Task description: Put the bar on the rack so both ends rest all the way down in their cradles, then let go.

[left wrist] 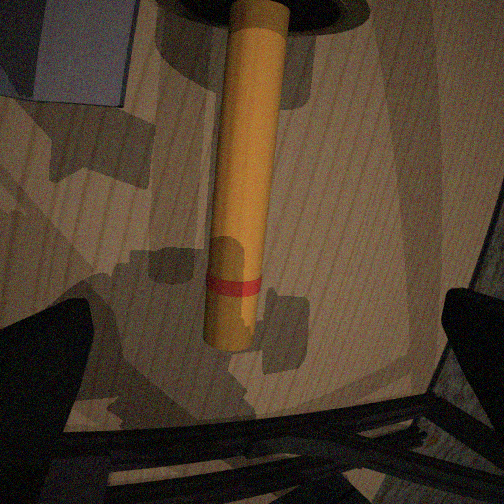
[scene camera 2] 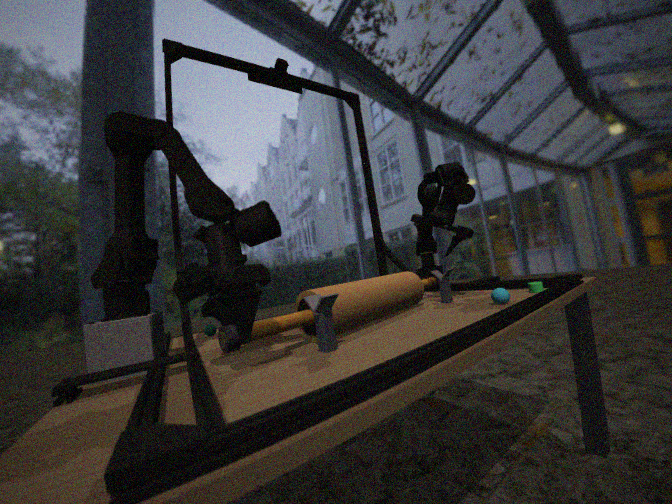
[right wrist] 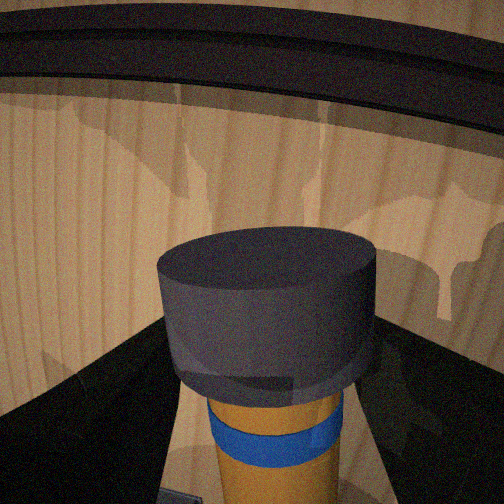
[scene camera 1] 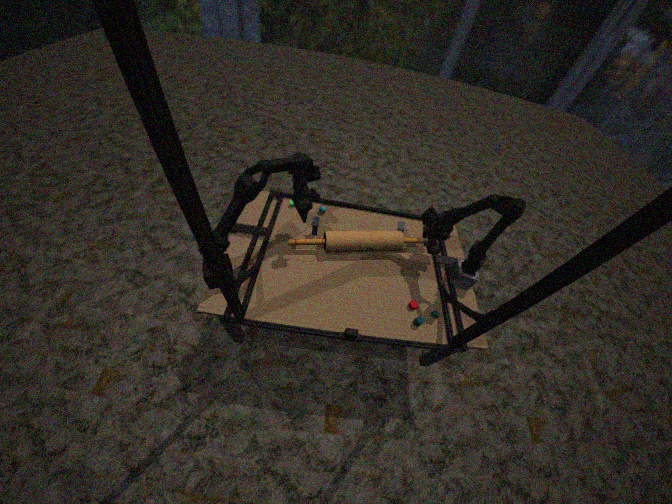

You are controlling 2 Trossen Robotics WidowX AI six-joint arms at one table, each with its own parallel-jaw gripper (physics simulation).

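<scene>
The bar is a wooden rolling pin [scene camera 1: 363,240] [scene camera 2: 369,295] lying across the back of the table [scene camera 1: 336,303], beside the two grey cradle posts [scene camera 1: 315,224] [scene camera 1: 401,225] [scene camera 2: 324,320] [scene camera 2: 445,284] and not in them. Its red-banded handle [left wrist: 245,175] shows in the left wrist view. My left gripper [scene camera 1: 302,212] [left wrist: 260,365] hangs open above that handle's tip, with a finger well off each side. My right gripper [scene camera 1: 431,241] [scene camera 2: 230,336] [right wrist: 267,400] is shut on the blue-banded handle, just behind its dark end cap [right wrist: 267,310].
A black frame [scene camera 1: 303,328] rims the table, with tall posts at its corners. A red ball [scene camera 1: 413,304] and teal pieces [scene camera 1: 417,321] lie at the front right. A green piece [scene camera 1: 291,202] [scene camera 2: 535,286] and a teal ball [scene camera 1: 322,208] [scene camera 2: 499,295] lie near the left gripper.
</scene>
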